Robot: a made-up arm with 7 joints. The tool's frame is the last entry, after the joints.
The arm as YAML. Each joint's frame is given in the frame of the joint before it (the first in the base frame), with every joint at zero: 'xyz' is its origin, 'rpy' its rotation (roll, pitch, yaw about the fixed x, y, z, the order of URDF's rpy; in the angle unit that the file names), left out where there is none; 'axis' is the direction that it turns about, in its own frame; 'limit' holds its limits. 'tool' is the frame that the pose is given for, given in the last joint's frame.
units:
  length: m
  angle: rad
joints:
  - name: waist
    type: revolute
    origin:
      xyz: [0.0, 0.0, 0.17]
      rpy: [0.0, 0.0, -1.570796]
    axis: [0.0, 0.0, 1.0]
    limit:
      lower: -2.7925
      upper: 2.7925
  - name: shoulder
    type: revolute
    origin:
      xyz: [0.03, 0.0, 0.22]
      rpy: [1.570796, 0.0, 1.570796]
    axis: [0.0, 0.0, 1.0]
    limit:
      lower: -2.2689
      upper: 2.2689
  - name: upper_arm
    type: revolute
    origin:
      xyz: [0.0, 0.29, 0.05]
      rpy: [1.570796, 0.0, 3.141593]
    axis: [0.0, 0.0, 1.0]
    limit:
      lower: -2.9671
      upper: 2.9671
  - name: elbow
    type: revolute
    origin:
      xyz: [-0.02, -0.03, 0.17]
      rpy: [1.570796, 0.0, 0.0]
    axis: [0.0, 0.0, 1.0]
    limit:
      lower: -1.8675
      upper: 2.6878
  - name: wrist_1
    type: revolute
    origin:
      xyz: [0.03, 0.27, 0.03]
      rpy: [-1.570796, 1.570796, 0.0]
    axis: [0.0, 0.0, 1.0]
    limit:
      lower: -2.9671
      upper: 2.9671
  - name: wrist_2
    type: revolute
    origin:
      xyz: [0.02, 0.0, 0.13]
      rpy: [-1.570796, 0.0, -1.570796]
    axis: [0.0, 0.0, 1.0]
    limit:
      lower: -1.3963
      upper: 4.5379
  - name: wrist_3
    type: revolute
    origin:
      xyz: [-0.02, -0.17, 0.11]
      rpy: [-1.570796, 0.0, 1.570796]
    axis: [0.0, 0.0, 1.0]
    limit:
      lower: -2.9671
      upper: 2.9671
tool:
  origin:
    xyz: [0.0, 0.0, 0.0]
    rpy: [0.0, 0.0, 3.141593]
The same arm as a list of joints. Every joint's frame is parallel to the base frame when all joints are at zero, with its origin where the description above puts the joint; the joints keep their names.
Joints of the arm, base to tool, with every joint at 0 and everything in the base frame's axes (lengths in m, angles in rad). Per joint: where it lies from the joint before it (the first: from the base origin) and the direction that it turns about. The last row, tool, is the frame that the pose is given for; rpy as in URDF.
waist: axis +z xyz 0 0 0.17
shoulder: axis -y xyz 0 -0.03 0.22
upper_arm: axis +z xyz 0 -0.05 0.29
elbow: axis +y xyz 0.02 0.03 0.17
wrist_1: axis +z xyz -0.03 0.03 0.27
wrist_2: axis -y xyz 0 -0.02 0.13
wrist_3: axis +x xyz 0.02 -0.11 0.17
tool: xyz 0 0 0 rpy 3.1416 -1.5708 0
Joint limits (rad, base to tool): -2.7925..2.7925 -2.2689..2.2689 -2.9671..2.9671 -1.8675..2.6878 -2.9671..2.9671 -1.3963..4.5379 -2.9671..2.9671

